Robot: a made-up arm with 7 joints.
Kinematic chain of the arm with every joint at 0, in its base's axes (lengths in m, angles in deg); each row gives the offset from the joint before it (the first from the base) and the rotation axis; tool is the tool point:
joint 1: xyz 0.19 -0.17 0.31 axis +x
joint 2: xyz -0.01 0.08 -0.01 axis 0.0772 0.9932 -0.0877
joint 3: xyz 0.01 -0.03 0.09 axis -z
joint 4: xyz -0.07 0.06 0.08 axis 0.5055 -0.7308 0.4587
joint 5: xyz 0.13 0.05 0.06 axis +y
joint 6: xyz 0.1 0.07 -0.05 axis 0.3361 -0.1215 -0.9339
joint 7: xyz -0.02 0 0.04 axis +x
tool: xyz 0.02 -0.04 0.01
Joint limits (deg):
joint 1: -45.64..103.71
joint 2: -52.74..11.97
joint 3: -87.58..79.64
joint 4: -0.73..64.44
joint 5: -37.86..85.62
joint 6: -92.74..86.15
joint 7: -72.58..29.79
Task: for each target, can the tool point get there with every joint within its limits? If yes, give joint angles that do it. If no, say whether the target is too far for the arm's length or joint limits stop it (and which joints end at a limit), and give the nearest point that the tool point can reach.
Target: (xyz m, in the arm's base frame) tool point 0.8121 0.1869 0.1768
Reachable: no: too far | nearest point 0.4814 0.0845 0.3161 | short by 0.373 m
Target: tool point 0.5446 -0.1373 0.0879
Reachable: no: joint limits stop it (at a limit: joint 1, joint 2, joint 3, joint 4, joint 6) | nearest point 0.4455 -0.2522 0.1871 | short by 0.181 m
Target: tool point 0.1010 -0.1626 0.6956
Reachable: yes | joints 26.84 -1.48 -38.89 39.58 -5.52 65.61 -43.05
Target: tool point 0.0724 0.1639 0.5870
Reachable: yes | joints -12.46 -18.01 -25.75 20.02 -23.38 -47.49 -42.25
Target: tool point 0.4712 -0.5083 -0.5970
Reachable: no: too far | nearest point 0.3769 -0.4232 0.1469 | short by 0.755 m
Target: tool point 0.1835 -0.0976 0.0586
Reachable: no: joint limits stop it (at a limit: joint 1, joint 2, joint 4) | nearest point 0.0581 -0.0274 0.1330 | short by 0.162 m
